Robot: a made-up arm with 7 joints. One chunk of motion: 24 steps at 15 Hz.
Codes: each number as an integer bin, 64 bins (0 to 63) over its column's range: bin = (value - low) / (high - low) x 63, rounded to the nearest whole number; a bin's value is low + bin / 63 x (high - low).
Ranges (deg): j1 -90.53..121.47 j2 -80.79..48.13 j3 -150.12..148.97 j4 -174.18..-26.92 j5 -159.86..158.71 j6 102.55..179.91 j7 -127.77..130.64
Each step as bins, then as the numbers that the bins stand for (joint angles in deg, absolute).
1 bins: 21 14 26 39 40 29 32
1 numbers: -19.86 -52.14 -26.69 -83.02 42.41 138.16 3.49
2 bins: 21 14 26 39 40 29 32
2 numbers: -19.86 -52.14 -26.69 -83.02 42.41 138.16 3.49
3 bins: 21 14 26 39 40 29 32
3 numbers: -19.86 -52.14 -26.69 -83.02 42.41 138.16 3.49
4 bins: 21 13 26 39 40 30 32
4 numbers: -19.86 -54.19 -26.69 -83.02 42.41 139.39 3.49
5 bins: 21 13 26 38 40 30 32
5 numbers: -19.86 -54.19 -26.69 -85.36 42.41 139.39 3.49
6 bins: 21 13 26 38 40 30 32
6 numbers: -19.86 -54.19 -26.69 -85.36 42.41 139.39 3.49
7 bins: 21 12 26 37 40 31 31
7 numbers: -19.86 -56.23 -26.69 -87.69 42.41 140.62 -0.62
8 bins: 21 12 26 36 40 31 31
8 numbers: -19.86 -56.23 -26.69 -90.03 42.41 140.62 -0.62
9 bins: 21 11 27 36 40 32 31
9 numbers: -19.86 -58.28 -21.94 -90.03 42.41 141.84 -0.62
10 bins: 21 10 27 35 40 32 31
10 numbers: -19.86 -60.33 -21.94 -92.37 42.41 141.84 -0.62
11 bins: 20 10 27 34 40 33 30
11 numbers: -23.23 -60.33 -21.94 -94.71 42.41 143.07 -4.72
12 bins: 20 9 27 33 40 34 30
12 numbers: -23.23 -62.37 -21.94 -97.04 42.41 144.30 -4.72
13 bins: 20 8 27 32 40 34 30
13 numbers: -23.23 -64.42 -21.94 -99.38 42.41 144.30 -4.72
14 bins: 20 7 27 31 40 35 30
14 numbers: -23.23 -66.47 -21.94 -101.72 42.41 145.53 -4.72
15 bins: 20 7 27 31 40 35 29
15 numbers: -23.23 -66.47 -21.94 -101.72 42.41 145.53 -8.82
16 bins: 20 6 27 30 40 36 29
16 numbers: -23.23 -68.51 -21.94 -104.06 42.41 146.76 -8.82
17 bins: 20 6 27 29 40 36 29
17 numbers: -23.23 -68.51 -21.94 -106.39 42.41 146.76 -8.82
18 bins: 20 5 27 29 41 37 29
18 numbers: -23.23 -70.56 -21.94 -106.39 47.46 147.98 -8.82
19 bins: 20 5 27 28 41 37 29
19 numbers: -23.23 -70.56 -21.94 -108.73 47.46 147.98 -8.82
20 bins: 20 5 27 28 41 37 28
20 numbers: -23.23 -70.56 -21.94 -108.73 47.46 147.98 -12.92
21 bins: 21 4 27 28 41 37 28
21 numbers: -19.86 -72.60 -21.94 -108.73 47.46 147.98 -12.92
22 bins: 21 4 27 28 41 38 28
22 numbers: -19.86 -72.60 -21.94 -108.73 47.46 149.21 -12.92
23 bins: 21 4 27 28 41 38 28
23 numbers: -19.86 -72.60 -21.94 -108.73 47.46 149.21 -12.92
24 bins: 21 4 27 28 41 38 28
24 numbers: -19.86 -72.60 -21.94 -108.73 47.46 149.21 -12.92
